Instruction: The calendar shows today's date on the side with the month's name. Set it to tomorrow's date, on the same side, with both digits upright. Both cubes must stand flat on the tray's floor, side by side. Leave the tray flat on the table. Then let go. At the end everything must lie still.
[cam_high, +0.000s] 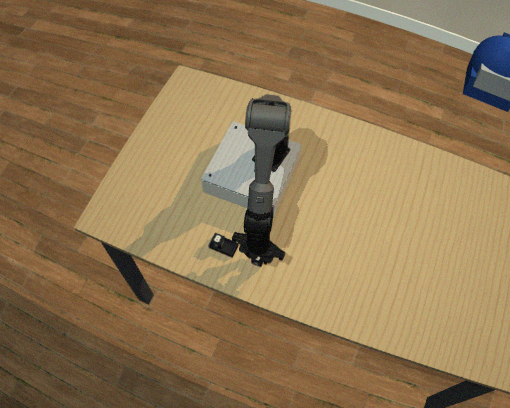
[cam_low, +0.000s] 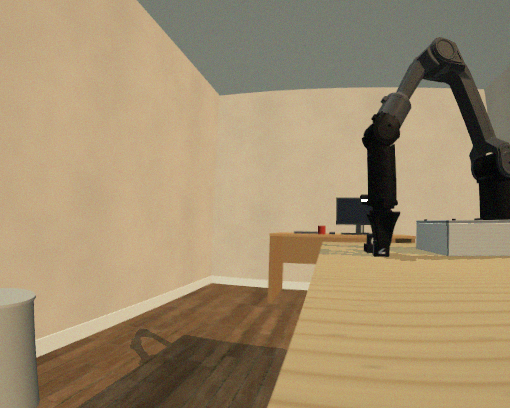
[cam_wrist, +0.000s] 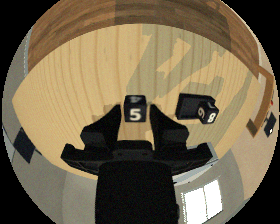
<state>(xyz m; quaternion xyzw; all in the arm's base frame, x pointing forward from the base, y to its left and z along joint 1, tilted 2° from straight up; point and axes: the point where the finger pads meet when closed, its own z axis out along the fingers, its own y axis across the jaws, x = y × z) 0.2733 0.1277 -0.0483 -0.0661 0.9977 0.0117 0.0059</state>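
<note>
My gripper is now 1 cm above the black calendar cube. Round my hand: calendar tray 11 cm to the right, 1 cm below, 1 cm ahead.
</note>
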